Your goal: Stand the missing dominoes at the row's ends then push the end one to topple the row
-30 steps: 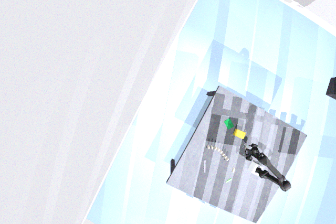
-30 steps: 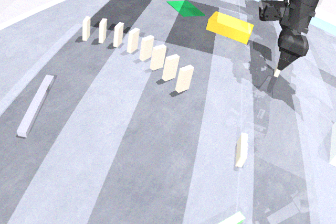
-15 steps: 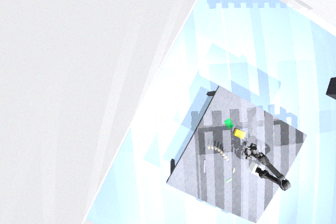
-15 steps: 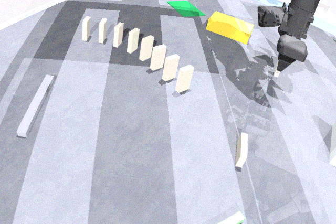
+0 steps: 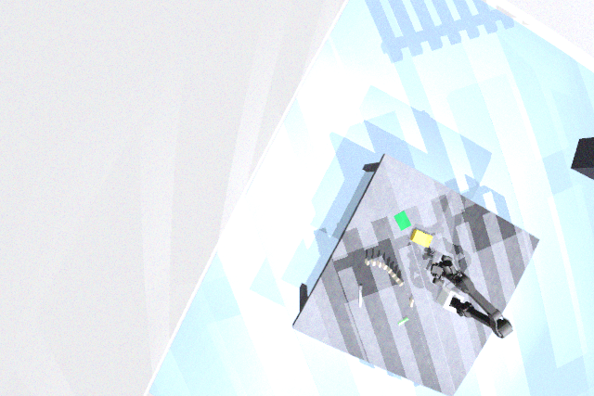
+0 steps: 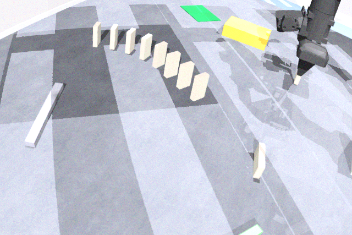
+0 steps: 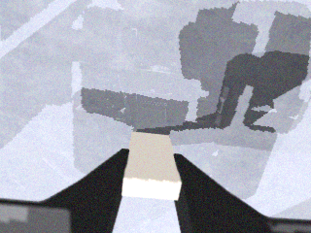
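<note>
Right now my gripper tip is 37 cm to the right of the white flat bar, 37 cm short of it and 2 cm above it. The rest, counted from my gripper tip: yellow block (15 cm ahead, 13 cm to the right, 1 cm below); then pale green piece (43 cm to the left, 3 cm ahead, 2 cm below); then green patch (31 cm ahead, 19 cm to the right, 3 cm below).
</note>
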